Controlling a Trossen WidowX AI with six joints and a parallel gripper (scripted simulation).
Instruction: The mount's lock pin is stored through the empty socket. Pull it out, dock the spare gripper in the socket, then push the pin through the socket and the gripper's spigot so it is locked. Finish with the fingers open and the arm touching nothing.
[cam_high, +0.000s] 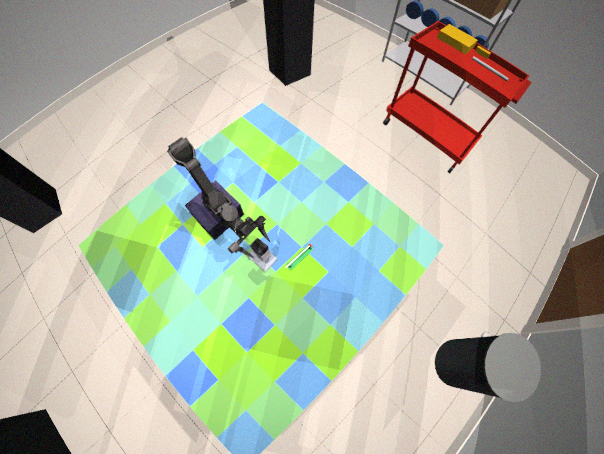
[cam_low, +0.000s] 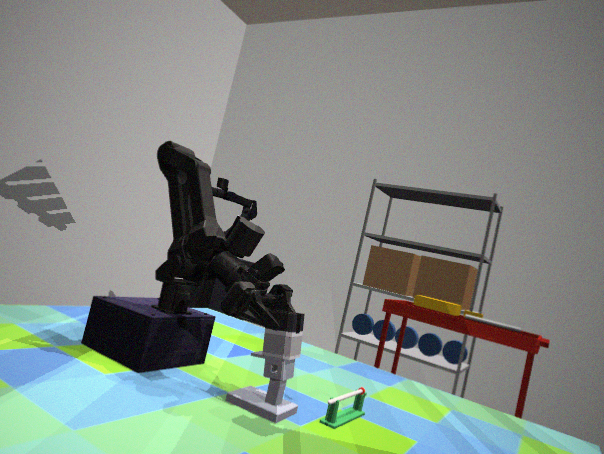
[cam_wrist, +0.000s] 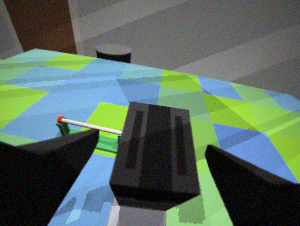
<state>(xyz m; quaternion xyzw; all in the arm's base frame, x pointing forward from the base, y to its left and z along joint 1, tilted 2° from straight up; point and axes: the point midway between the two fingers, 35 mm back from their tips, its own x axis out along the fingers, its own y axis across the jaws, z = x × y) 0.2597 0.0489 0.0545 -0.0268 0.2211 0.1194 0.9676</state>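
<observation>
Now: the spare gripper 10 mm behind my gripper tip and 30 mm below it. Round my gripper tip: grey mount 10 mm behind, 100 mm below; green cradle 70 mm ahead, 130 mm to the left, 130 mm below.
</observation>
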